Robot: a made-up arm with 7 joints.
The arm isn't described. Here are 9 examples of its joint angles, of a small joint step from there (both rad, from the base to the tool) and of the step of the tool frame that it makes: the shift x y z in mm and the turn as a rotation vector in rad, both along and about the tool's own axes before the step.
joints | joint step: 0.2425 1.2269 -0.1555 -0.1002 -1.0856 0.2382 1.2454 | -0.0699 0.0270 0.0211 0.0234 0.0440 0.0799 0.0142
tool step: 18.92 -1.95 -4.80 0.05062 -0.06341 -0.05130
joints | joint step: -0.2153 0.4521 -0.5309 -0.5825 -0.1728 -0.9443 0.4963 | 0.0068 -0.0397 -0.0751 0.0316 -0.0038 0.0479 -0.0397
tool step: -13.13 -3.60 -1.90 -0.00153 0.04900 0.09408
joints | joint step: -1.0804 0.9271 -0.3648 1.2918 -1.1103 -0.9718 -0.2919 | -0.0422 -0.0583 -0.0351 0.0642 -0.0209 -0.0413 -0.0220
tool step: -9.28 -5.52 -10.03 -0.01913 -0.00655 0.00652
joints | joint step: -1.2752 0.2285 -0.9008 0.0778 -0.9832 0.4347 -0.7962 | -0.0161 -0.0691 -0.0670 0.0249 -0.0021 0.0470 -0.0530
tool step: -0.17 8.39 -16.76 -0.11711 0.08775 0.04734
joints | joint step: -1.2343 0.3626 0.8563 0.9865 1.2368 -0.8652 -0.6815 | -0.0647 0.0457 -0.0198 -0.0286 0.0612 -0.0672 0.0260
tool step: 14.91 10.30 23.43 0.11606 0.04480 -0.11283
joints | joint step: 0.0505 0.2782 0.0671 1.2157 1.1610 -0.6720 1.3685 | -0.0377 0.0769 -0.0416 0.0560 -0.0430 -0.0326 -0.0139
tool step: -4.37 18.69 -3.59 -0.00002 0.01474 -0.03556
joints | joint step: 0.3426 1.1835 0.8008 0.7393 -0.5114 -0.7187 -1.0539 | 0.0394 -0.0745 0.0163 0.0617 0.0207 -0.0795 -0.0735
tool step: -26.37 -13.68 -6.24 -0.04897 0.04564 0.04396
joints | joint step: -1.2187 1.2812 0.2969 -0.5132 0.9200 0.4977 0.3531 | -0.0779 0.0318 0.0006 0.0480 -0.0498 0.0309 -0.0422
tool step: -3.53 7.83 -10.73 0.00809 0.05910 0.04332
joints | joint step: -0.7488 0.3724 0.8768 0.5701 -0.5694 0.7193 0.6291 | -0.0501 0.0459 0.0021 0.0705 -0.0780 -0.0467 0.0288
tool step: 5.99 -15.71 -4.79 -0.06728 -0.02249 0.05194
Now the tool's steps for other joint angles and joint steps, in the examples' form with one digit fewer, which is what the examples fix.
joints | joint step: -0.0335 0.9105 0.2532 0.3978 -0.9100 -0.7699 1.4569 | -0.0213 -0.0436 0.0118 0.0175 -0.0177 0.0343 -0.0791
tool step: -9.2 6.6 1.5 0.0115 0.0606 0.0084
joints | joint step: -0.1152 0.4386 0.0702 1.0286 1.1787 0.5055 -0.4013 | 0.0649 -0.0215 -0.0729 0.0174 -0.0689 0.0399 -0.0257
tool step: -11.1 -16.5 -25.9 -0.0641 0.1042 -0.0246
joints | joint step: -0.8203 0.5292 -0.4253 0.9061 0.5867 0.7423 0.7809 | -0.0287 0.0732 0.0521 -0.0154 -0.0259 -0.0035 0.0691
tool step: 6.2 29.0 -8.2 0.0984 -0.0236 0.1076
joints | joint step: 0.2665 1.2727 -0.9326 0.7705 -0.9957 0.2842 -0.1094 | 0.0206 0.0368 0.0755 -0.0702 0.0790 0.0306 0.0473
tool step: 6.1 -4.1 10.7 0.0730 -0.0294 -0.0360
